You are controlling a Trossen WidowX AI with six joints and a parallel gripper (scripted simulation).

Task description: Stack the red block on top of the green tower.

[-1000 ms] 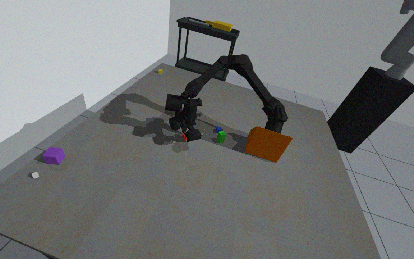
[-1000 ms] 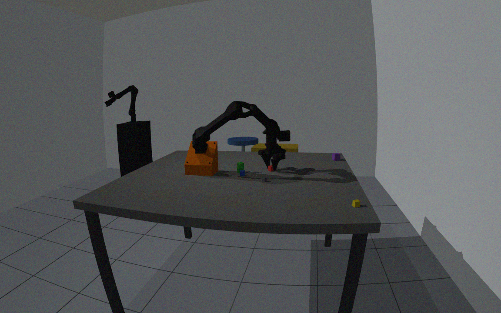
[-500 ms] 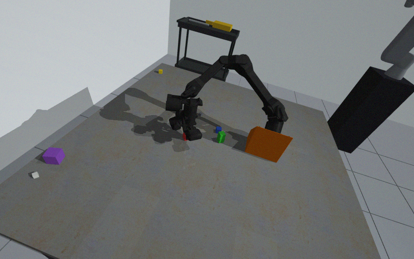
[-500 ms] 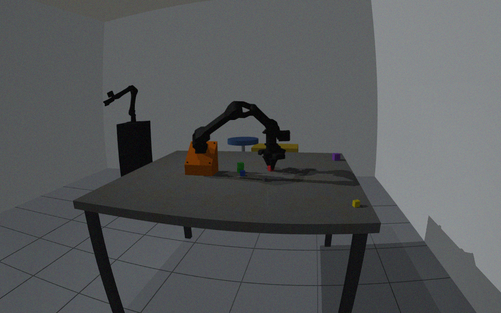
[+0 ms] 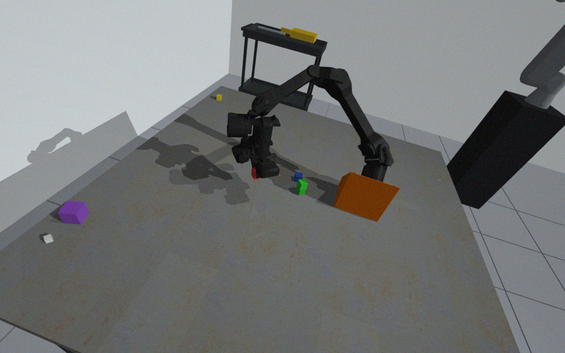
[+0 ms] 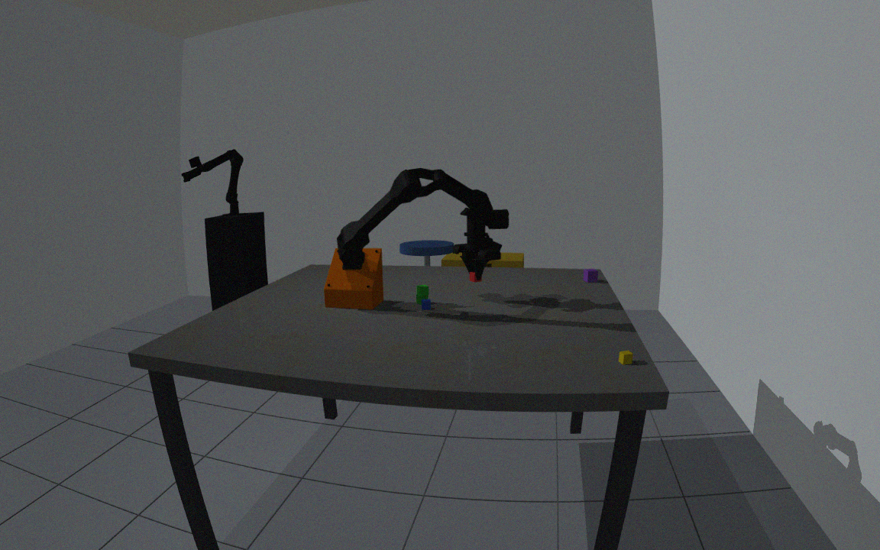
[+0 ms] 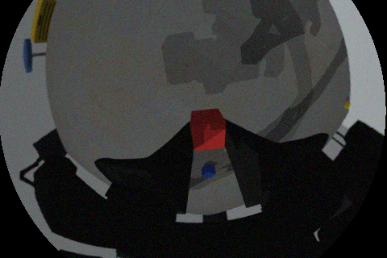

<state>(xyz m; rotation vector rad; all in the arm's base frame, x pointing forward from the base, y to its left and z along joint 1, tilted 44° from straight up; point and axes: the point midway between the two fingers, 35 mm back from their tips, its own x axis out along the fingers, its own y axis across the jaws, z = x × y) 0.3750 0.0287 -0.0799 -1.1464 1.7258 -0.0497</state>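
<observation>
Right now my gripper tip is 13 cm past the blue block, 12 cm to the left of it and 5 cm above it. Also, from my gripper tip: purple cube 40 cm ahead, 32 cm to the left, 5 cm below; dark piece 1 cm behind, 21 cm to the right, 6 cm below; red block 1 cm above.
</observation>
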